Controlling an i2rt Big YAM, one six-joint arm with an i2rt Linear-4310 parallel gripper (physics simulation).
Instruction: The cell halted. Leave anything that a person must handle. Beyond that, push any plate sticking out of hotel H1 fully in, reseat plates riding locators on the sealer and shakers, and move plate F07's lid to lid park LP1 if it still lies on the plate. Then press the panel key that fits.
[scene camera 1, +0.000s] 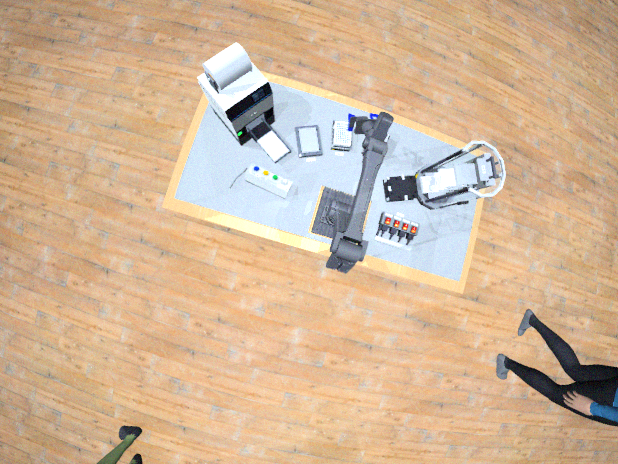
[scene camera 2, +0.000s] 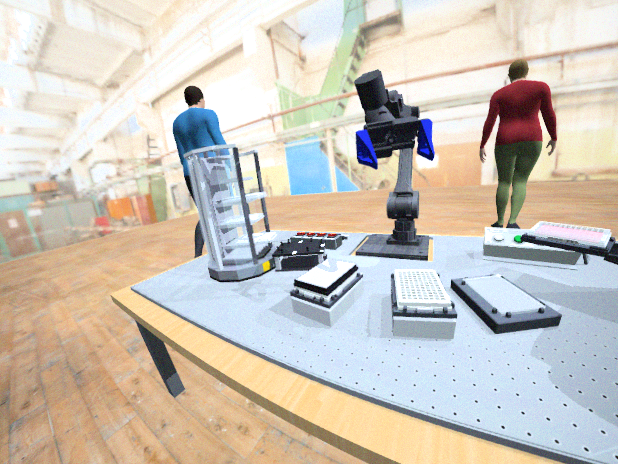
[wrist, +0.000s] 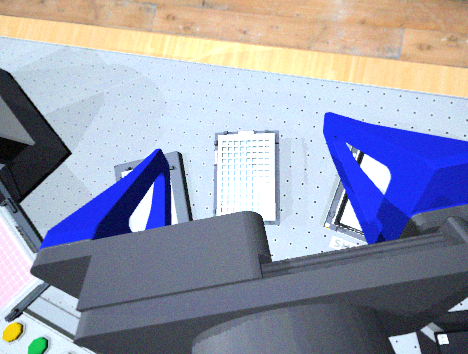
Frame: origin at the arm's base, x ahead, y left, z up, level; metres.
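Where they show: gripper, between the fingertips: (scene camera 1: 359, 114) (scene camera 2: 405, 161) (wrist: 242, 139); arm's base, origin of its link: (scene camera 1: 333, 217) (scene camera 2: 404, 241).
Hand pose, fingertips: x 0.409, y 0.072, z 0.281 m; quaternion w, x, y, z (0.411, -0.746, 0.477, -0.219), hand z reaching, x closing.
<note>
Things, the pixels of their top centre, and the offset from my fingertips. "pt": a spot on its surface instead.
- white well plate, centre of its top: (wrist: 245, 175) (scene camera 2: 419, 283) (scene camera 1: 343, 132) 0.003 m ahead, 0.025 m left, 0.223 m down
- dark frame, centre of its top: (wrist: 148, 203) (scene camera 2: 499, 290) (scene camera 1: 308, 139) 0.079 m back, 0.174 m left, 0.259 m down
- sealer, a spot on its surface: (scene camera 1: 237, 100) pt 0.143 m back, 0.480 m left, 0.038 m up
- hotel, centre of its top: (scene camera 2: 222, 145) (scene camera 1: 486, 167) 0.058 m back, 0.550 m right, 0.127 m up
- key panel, centre of its top: (scene camera 2: 529, 231) (scene camera 1: 268, 178) 0.350 m back, 0.288 m left, 0.208 m down
- black nest, centre of its top: (scene camera 2: 299, 242) (scene camera 1: 404, 186) 0.147 m back, 0.358 m right, 0.216 m down
- block with red switches, centre of its top: (scene camera 2: 319, 230) (scene camera 1: 399, 231) 0.366 m back, 0.412 m right, 0.239 m down
My gripper (scene camera 1: 362, 120) (scene camera 2: 403, 162) (wrist: 242, 139) is open and empty, high above the table's far side. Below and between its fingers, a white well plate (scene camera 1: 342, 134) (scene camera 2: 422, 287) (wrist: 246, 175) lies on a shaker nest. A dark-sided, white-topped plate (scene camera 2: 327, 275) (wrist: 349, 215) lies on the shaker labelled SH; the arm hides it in the overhead view. A dark frame (scene camera 1: 300, 150) (scene camera 2: 525, 324) (wrist: 185, 200) holds a pale flat piece. The sealer (scene camera 1: 237, 100) has a plate (scene camera 1: 272, 145) (scene camera 2: 570, 232) (wrist: 15, 260) on its extended tray. The hotel (scene camera 2: 245, 210) holds shelves. Exact seating is unclear.
The key panel (scene camera 1: 270, 183) (scene camera 2: 535, 252) stands front left in the overhead view. A black nest (scene camera 1: 399, 188) (scene camera 2: 300, 247) sits before the hotel, near a block with red switches (scene camera 1: 400, 227) (scene camera 2: 317, 239). People in blue (scene camera 2: 197, 130) and red (scene camera 2: 520, 115) stand beyond the table.
</note>
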